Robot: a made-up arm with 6 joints.
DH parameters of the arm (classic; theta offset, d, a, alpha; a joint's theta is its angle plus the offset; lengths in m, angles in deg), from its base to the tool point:
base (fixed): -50.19 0 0.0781 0
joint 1: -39.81 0.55 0.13 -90
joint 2: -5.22 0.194 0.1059 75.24
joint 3: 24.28 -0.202 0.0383 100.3
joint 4: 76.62 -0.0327 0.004 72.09
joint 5: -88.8 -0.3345 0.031 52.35
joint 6: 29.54 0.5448 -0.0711 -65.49
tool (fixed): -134.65 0.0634 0 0
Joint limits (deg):
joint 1: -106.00..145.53
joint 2: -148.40..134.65
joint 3: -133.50..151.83
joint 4: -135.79..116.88
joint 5: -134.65..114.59
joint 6: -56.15..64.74
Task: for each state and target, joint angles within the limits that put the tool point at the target. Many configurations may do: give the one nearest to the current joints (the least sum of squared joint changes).
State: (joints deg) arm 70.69 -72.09 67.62 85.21 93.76 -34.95
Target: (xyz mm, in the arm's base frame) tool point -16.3 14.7 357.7
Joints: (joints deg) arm 94.45 -58.58 89.31 91.90 101.81 -17.44
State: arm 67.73 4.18 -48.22 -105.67 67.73 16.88
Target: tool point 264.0 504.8 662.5
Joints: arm 93.55 -23.58 -73.57 -135.79 42.82 31.70
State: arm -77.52 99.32 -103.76 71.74 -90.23 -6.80
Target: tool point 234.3 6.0 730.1
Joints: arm -78.82 83.84 -86.74 70.70 -87.63 -17.18
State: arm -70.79 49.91 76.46 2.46 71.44 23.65
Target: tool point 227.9 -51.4 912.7
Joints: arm -64.10 86.48 88.40 2.40 79.89 32.41
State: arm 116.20 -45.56 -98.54 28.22 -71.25 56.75
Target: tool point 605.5 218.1 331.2
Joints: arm 122.14 -79.35 -88.70 36.80 -56.49 54.40
